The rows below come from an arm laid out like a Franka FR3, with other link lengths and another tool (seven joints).
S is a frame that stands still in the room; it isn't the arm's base.
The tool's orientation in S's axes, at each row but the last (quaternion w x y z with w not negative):
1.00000 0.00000 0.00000 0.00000
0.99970 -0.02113 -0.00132 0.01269
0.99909 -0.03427 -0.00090 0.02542
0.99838 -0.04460 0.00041 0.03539
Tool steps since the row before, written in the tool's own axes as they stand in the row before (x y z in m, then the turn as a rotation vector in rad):
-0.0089 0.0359 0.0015 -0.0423 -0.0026 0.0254
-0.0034 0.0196 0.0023 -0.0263 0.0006 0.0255
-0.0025 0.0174 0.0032 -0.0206 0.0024 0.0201
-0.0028 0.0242 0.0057 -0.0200 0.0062 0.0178
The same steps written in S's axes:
-0.0089 0.0359 0.0015 -0.0423 -0.0026 0.0254
-0.0039 0.0196 0.0015 -0.0264 0.0010 0.0254
-0.0034 0.0174 0.0020 -0.0208 0.0027 0.0199
-0.0045 0.0244 0.0035 -0.0204 0.0063 0.0173

